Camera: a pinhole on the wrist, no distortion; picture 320 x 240 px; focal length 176.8 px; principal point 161.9 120.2 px. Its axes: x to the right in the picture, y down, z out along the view. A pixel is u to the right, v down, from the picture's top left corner.
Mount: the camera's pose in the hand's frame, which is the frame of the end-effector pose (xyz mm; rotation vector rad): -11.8 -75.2 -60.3 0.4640 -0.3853 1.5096
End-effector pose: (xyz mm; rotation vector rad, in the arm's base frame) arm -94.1 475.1 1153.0 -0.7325 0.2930 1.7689
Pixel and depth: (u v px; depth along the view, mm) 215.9 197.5 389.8
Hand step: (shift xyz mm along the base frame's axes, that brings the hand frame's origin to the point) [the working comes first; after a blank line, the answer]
In the camera's frame: 119.1 170.4 389.8

75.9 117.4 393.4
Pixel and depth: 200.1 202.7 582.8
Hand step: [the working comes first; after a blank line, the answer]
In the camera's frame: 125.9 272.0 582.8

121.1 170.0 600.3
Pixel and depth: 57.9 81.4 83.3
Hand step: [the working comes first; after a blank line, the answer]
In the camera's frame: -49.0 -18.3 83.3

152.8 50.7 9.4
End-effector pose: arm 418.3 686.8 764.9 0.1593 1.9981 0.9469
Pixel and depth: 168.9 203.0 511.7
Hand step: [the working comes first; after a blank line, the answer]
In the camera's frame: 20.3 239.6 511.7

519.7 -102.6 -187.4
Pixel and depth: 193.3 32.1 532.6
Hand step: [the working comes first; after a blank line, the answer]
In the camera's frame: 94.6 -265.4 532.6

229.0 175.1 -502.8
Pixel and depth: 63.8 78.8 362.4
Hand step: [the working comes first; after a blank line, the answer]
In the camera's frame: -201.1 -84.9 362.4

163.0 -188.8 -392.2
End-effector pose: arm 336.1 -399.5 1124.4 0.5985 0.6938 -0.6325
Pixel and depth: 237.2 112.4 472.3
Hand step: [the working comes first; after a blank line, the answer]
In the camera's frame: 201.2 -20.8 472.3

92.1 -411.9 209.6
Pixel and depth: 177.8 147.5 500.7
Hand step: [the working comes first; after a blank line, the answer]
In the camera's frame: 45.0 77.3 500.7

-92.1 -441.7 209.8
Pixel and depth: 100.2 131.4 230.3
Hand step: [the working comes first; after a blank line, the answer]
In the camera's frame: -80.4 14.6 230.3

-157.5 -232.2 -1.4
